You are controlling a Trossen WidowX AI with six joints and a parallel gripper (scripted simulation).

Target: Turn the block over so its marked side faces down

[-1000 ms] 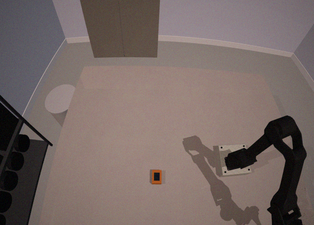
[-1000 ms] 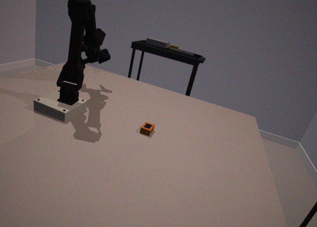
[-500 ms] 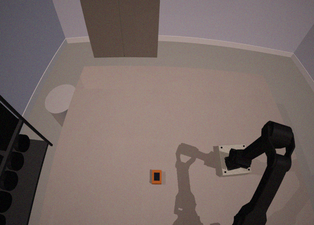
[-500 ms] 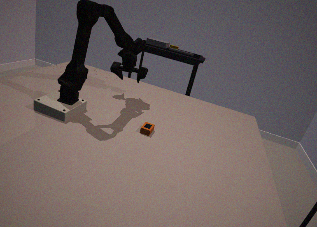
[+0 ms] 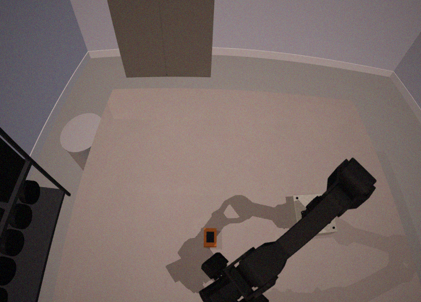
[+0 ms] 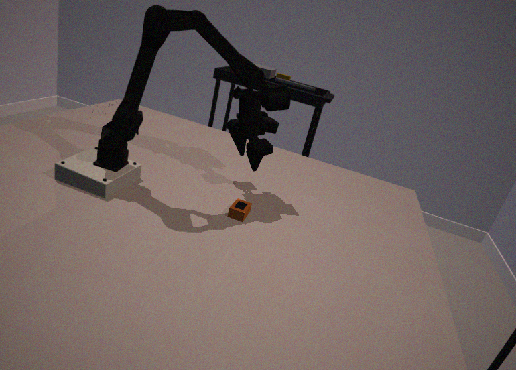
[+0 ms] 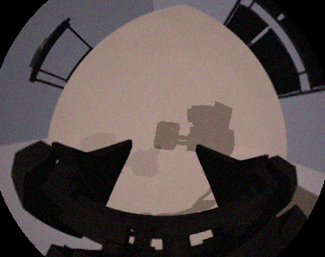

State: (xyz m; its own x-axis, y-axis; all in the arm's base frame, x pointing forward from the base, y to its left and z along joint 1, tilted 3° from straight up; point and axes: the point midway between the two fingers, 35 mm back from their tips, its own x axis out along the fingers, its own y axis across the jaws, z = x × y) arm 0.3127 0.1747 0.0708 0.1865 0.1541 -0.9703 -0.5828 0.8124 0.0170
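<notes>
Now: the orange block 17 cm to the right of my gripper tip, 5 cm below it and 3 cm ahead of it.
</notes>
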